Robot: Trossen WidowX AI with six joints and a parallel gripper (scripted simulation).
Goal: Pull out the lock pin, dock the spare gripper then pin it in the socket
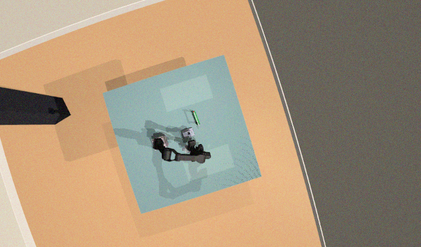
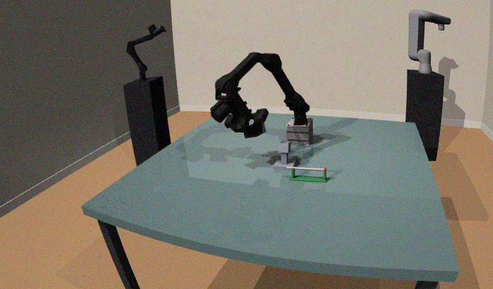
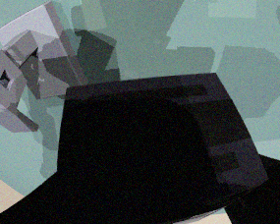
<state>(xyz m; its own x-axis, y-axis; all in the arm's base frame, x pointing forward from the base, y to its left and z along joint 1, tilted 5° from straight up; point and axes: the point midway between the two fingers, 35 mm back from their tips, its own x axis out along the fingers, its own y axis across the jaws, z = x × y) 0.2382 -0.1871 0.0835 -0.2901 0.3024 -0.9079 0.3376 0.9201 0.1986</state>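
Right now my gripper tip is 10 mm past the spare gripper and 10 mm below it. From my gripper tip the other things lie so: socket 40 mm ahead, 120 mm to the left, 70 mm below; green cradle 180 mm ahead, 220 mm to the left, 100 mm below.
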